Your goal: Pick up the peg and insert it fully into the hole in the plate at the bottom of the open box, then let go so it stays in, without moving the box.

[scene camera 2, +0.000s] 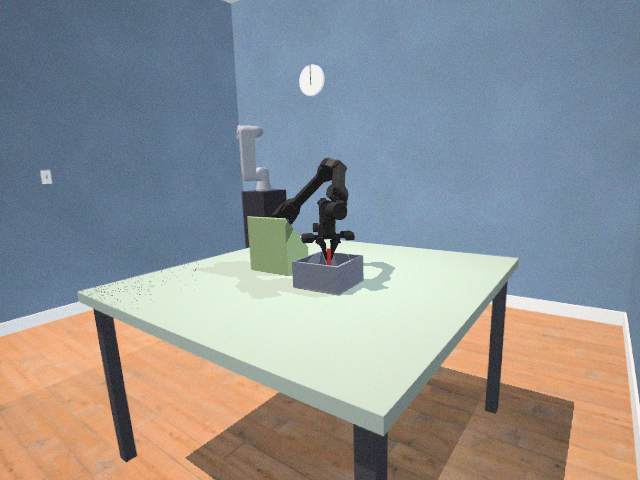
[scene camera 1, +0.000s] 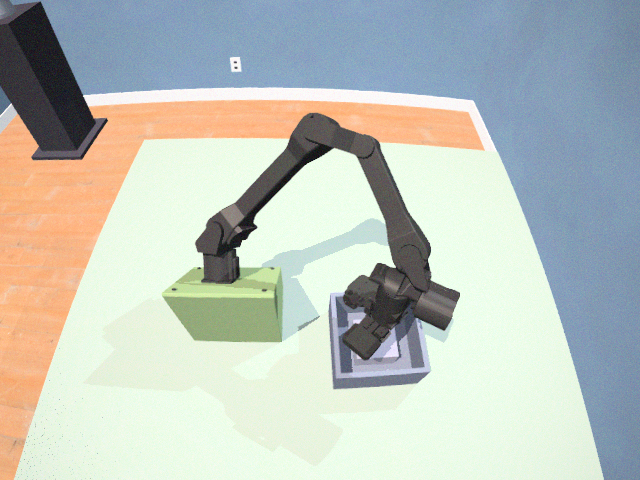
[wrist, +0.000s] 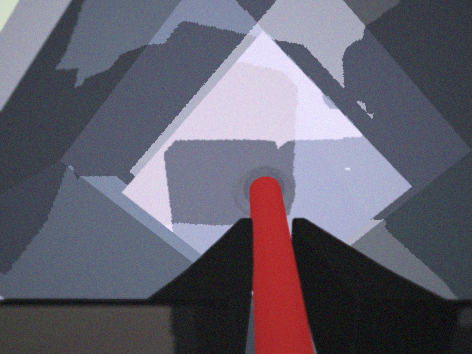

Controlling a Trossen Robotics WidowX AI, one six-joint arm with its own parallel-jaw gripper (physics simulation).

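Seen in the pictures: gripper, fingertip midpoint: [scene camera 2: 328, 260] [scene camera 1: 378, 332] [wrist: 271, 230]; arm's base, link origin: [scene camera 2: 275, 231] [scene camera 1: 221, 279].
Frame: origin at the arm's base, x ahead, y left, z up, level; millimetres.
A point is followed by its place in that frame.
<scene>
The red peg [scene camera 2: 328, 256] {x 338, y -74, z -54 mm} [wrist: 275, 265] {x 330, y -64, z -53 mm} is held roughly upright between the fingers. My gripper [scene camera 2: 329, 259] {x 330, y -64, z -71 mm} [wrist: 271, 230] {x 330, y -64, z -71 mm} is shut on it, with the fingertips low at the box opening. In the wrist view the peg's rounded lower end overlaps the hole [wrist: 265, 171], whose ring shows behind and left of it; whether the end is inside the hole or above it I cannot tell. The pale square plate [scene camera 1: 391, 351] {x 362, y -94, z -105 mm} [wrist: 340, 200] {x 354, y -42, z -105 mm} lies at the bottom of the open grey-blue box [scene camera 1: 379, 379] {x 333, y -159, z -95 mm} [scene camera 2: 315, 276] {x 343, y -158, z -108 mm} [wrist: 30, 45] {x 242, y -75, z -65 mm}. The gripper body hides the peg and hole in scene camera 1.
The green base block [scene camera 1: 237, 317] {x 43, y -72, z -21 mm} [scene camera 2: 267, 245] {x 21, y -74, z -46 mm} carries the arm, left of the box. The box walls surround the plate. The pale green table [scene camera 1: 465, 413] {x 539, y -218, z -163 mm} [scene camera 2: 289, 330] {x 488, y -449, z -163 mm} bears both. A dark pedestal [scene camera 1: 49, 82] [scene camera 2: 263, 201] stands beyond the table.
</scene>
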